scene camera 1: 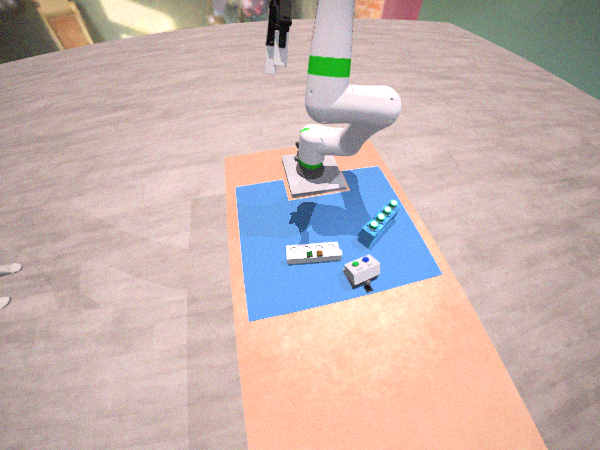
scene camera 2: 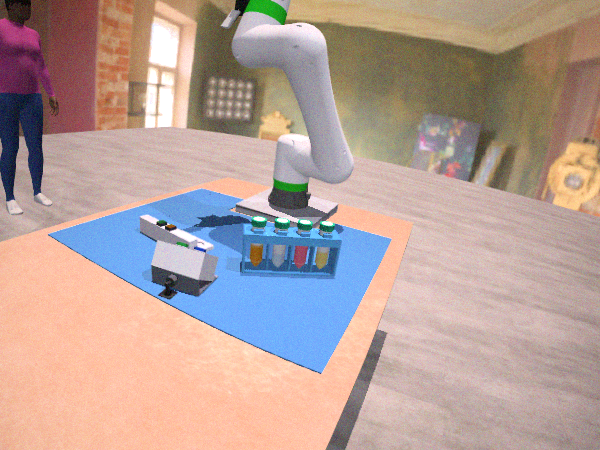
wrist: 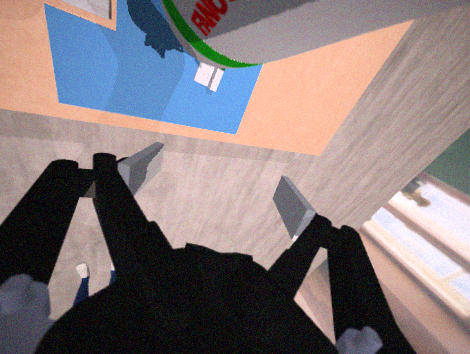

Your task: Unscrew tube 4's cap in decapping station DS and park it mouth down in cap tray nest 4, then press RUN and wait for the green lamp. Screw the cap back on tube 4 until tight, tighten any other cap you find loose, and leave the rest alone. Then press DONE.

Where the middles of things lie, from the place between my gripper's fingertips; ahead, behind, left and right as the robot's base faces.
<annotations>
Right now the button box (scene camera 2: 189, 270) is 370 mm ahead of my hand, 210 mm to the left of it and 590 mm below it.
</annotations>
